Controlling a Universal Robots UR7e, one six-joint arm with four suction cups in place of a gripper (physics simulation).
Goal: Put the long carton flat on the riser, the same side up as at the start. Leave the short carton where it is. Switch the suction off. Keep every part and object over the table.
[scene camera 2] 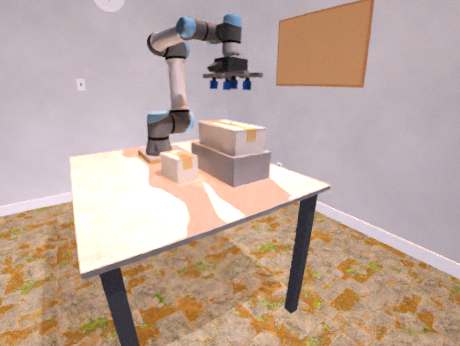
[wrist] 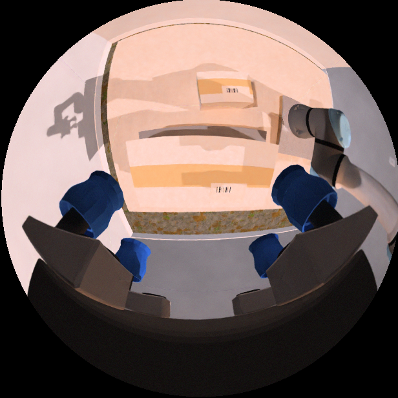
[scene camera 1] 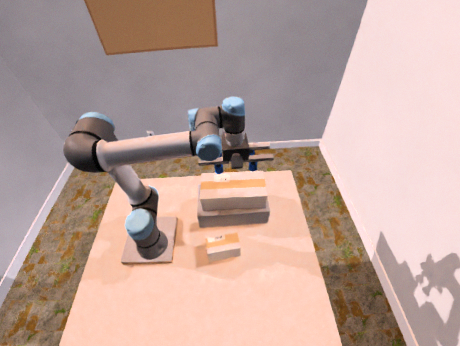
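Pixels of known places: end effector, tool point: (scene camera 2: pixel 229 89); arm's base, origin of the base link: (scene camera 2: pixel 159 152) (scene camera 1: pixel 152 244).
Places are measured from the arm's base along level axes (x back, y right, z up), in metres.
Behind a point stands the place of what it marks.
Note:
The long carton (scene camera 1: pixel 233 195) @[x -0.425, y -0.092, z 0.194 m] (scene camera 2: pixel 231 137) @[x -0.550, y -0.067, z 0.164 m] (wrist: pixel 200 175) lies flat on the grey riser (scene camera 1: pixel 233 217) @[x -0.416, y -0.055, z 0.058 m] (scene camera 2: pixel 250 168) @[x -0.604, y -0.126, z 0.037 m] (wrist: pixel 250 134), its tape strip and barcode label facing up. The short carton (scene camera 1: pixel 223 247) @[x -0.347, y 0.097, z 0.074 m] (scene camera 2: pixel 179 166) @[x -0.422, y 0.099, z 0.045 m] (wrist: pixel 226 91) sits on the table beside the riser, tape and label up, apart from it. My gripper (scene camera 1: pixel 236 167) @[x -0.445, y -0.145, z 0.348 m] (scene camera 2: pixel 230 85) is open, with no carton on its four blue cups. It hangs clear above the long carton, with an air gap in the second scene view. The riser's far side is hidden behind the long carton in the first scene view.
The arm's base plate (scene camera 1: pixel 129 250) @[x 0.113, y 0.016, z 0.004 m] stands on the table (scene camera 1: pixel 200 305) @[x -0.216, y 0.297, z -0.029 m] (scene camera 2: pixel 125 210) @[x -0.517, y 0.359, z -0.029 m] to the left of both cartons in the first scene view. The riser stands near the table's far edge there. A brown board (scene camera 1: pixel 160 25) (scene camera 2: pixel 325 47) hangs on the wall.

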